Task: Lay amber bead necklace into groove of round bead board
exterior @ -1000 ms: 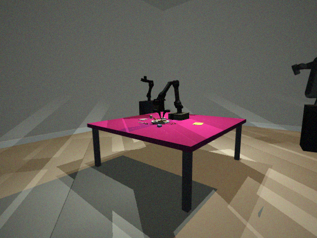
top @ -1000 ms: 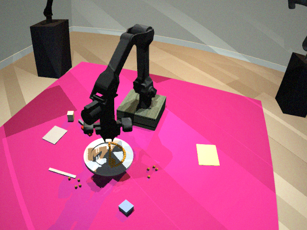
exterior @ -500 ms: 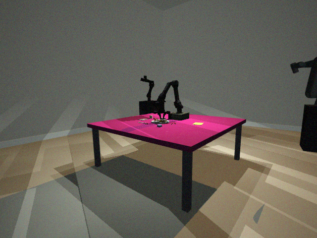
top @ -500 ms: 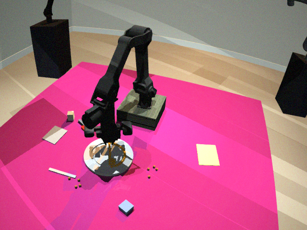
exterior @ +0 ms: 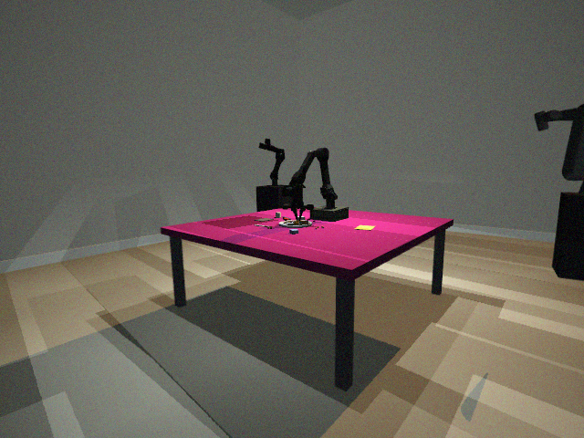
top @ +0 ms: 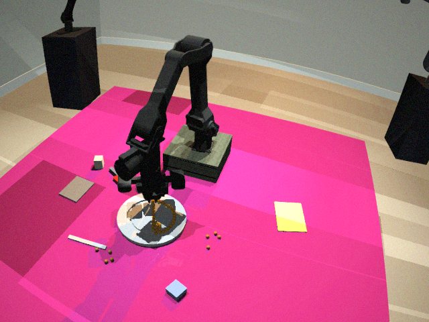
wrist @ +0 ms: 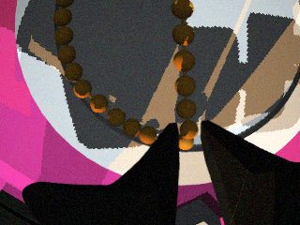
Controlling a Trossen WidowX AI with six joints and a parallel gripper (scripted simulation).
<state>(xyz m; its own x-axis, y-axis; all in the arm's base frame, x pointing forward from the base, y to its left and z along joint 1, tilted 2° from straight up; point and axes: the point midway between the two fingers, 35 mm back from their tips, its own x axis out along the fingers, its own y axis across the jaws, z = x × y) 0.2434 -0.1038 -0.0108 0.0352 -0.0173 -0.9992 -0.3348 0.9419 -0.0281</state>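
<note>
The round bead board lies 5 cm ahead of my gripper tip, 1 cm to the left of it and 1 cm below it. Also, from my gripper tip: white block (10 cm behind, 4 cm to the right); red-handled tool (8 cm behind, 14 cm to the right, 1 cm below); white strip (19 cm ahead, 14 cm to the right, 1 cm below).
</note>
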